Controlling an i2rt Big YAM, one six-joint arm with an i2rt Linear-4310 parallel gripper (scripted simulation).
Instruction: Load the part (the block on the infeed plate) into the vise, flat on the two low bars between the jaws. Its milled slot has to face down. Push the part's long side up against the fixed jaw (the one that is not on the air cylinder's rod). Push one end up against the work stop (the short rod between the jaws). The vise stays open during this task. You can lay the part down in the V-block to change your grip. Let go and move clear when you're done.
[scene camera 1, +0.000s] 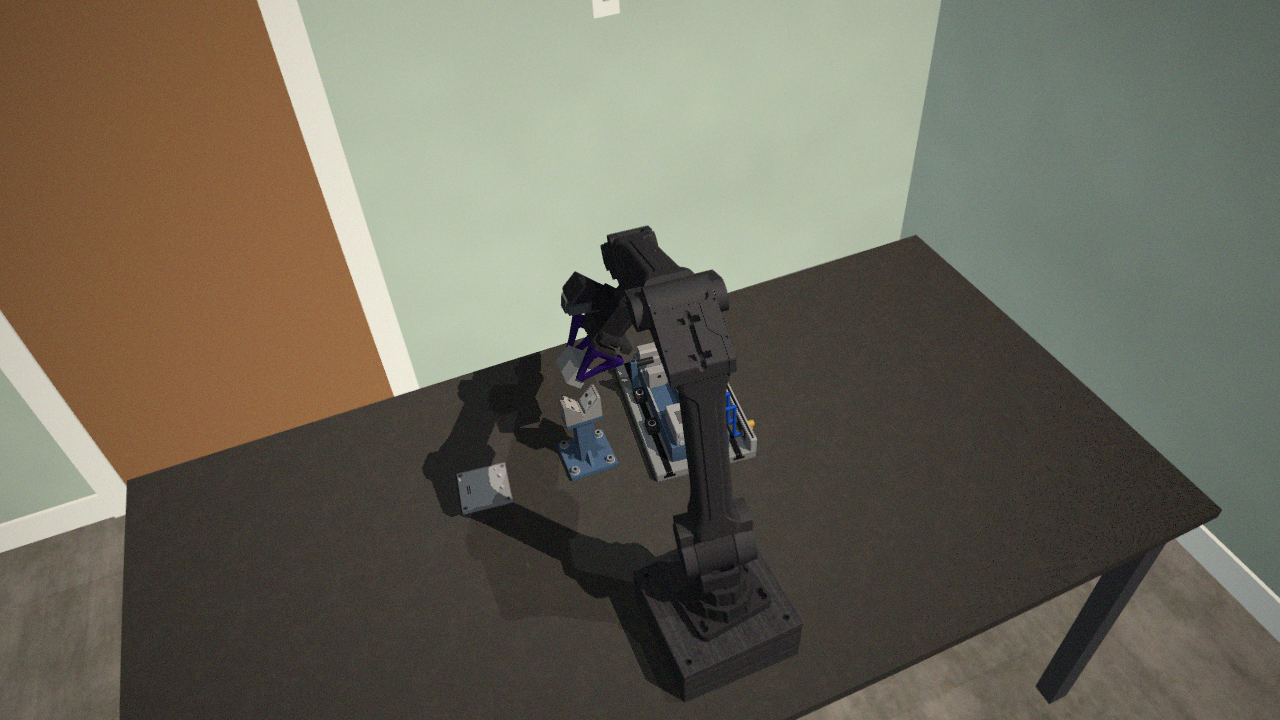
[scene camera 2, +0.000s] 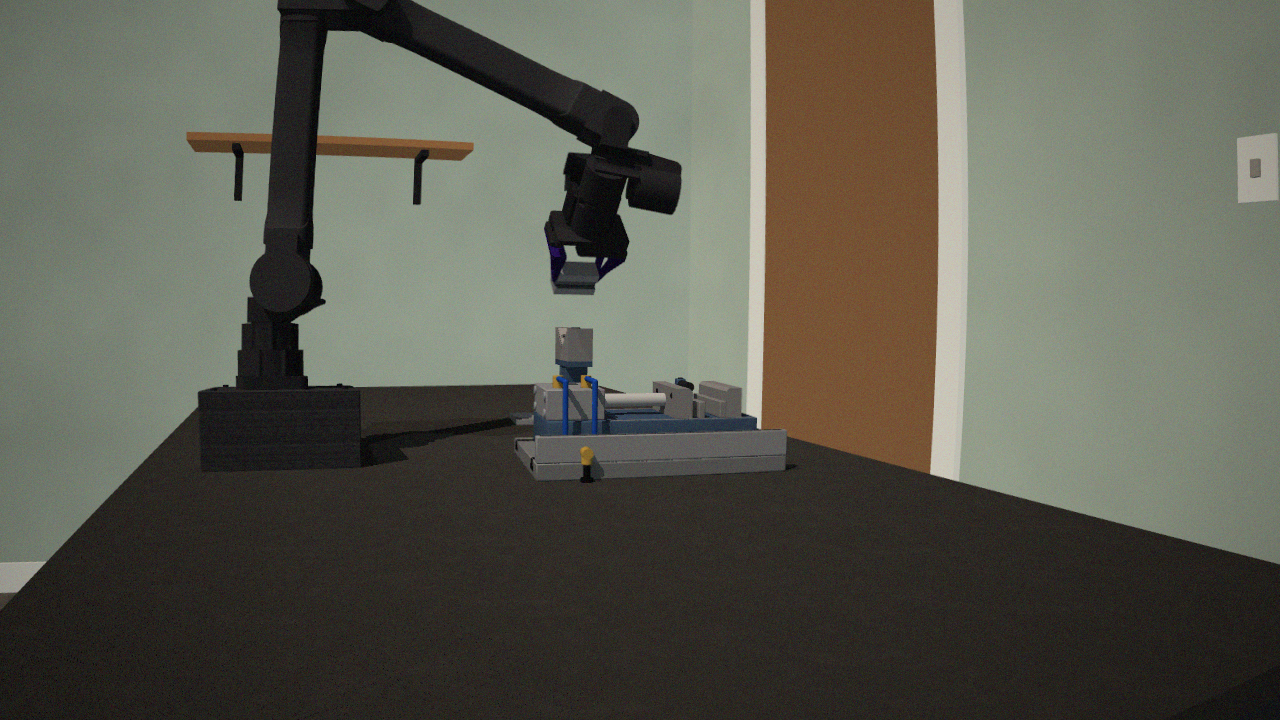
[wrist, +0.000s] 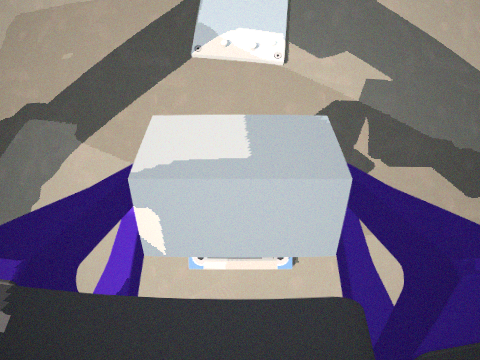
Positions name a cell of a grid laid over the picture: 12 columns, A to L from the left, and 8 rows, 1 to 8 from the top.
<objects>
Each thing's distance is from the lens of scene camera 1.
gripper (scene camera 1: F5): 1.45 m
part (scene camera 1: F5): 1.43 m
</objects>
